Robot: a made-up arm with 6 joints. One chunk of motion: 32 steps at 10 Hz.
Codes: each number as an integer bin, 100 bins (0 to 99) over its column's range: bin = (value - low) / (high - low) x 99, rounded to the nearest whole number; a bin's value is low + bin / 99 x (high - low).
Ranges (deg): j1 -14..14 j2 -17..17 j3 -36..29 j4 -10..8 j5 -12..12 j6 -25..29
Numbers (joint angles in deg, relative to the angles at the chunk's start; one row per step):
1: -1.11 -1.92 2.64 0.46 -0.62 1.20
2: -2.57 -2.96 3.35 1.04 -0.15 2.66
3: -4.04 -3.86 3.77 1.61 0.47 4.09
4: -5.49 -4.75 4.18 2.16 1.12 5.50
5: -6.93 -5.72 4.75 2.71 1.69 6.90
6: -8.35 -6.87 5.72 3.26 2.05 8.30
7: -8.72 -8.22 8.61 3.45 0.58 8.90
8: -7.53 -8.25 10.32 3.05 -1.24 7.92
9: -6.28 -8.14 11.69 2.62 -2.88 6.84
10: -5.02 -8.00 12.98 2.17 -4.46 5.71
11: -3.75 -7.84 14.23 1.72 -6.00 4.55
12: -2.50 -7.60 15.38 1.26 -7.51 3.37
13: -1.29 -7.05 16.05 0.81 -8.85 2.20
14: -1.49 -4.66 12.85 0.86 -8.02 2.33
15: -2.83 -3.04 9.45 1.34 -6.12 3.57
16: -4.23 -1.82 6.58 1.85 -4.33 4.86
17: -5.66 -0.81 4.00 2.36 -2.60 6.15
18: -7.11 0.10 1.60 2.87 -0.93 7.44
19: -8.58 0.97 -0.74 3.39 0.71 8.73
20: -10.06 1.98 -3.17 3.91 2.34 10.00
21: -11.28 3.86 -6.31 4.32 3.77 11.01
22: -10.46 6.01 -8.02 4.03 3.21 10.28
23: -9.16 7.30 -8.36 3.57 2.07 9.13
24: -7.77 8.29 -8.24 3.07 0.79 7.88
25: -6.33 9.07 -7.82 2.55 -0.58 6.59
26: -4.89 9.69 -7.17 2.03 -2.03 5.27
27: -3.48 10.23 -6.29 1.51 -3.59 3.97
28: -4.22 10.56 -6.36 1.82 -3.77 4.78
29: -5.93 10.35 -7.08 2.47 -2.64 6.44
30: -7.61 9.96 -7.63 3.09 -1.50 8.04
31: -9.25 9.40 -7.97 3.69 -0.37 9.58
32: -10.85 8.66 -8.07 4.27 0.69 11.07
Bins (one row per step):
1: 46 44 59 58 47 48
2: 40 41 60 61 49 51
3: 35 38 61 64 51 53
4: 30 36 61 67 54 56
5: 25 33 62 70 56 58
6: 20 29 64 73 58 61
7: 19 26 68 74 52 62
8: 23 25 71 72 44 60
9: 27 26 73 69 38 58
10: 32 26 75 67 31 56
11: 36 27 77 64 25 54
12: 41 27 78 62 19 52
13: 45 29 79 59 13 50
14: 44 36 74 60 16 50
15: 39 41 69 62 24 52
16: 35 44 65 65 32 55
17: 29 47 61 68 39 57
18: 24 50 57 71 46 59
19: 19 52 54 74 52 62
20: 14 55 50 77 59 64
21: 10 61 45 79 65 66
22: 13 67 43 77 63 65
23: 17 71 42 75 58 63
24: 22 74 42 72 53 60
25: 27 76 43 69 47 58
26: 32 78 44 66 41 55
27: 37 79 45 63 35 53
28: 35 80 45 65 34 55
29: 29 80 44 69 39 58
30: 23 79 43 72 43 61
31: 17 77 43 75 48 63
32: 11 75 43 78 52 66

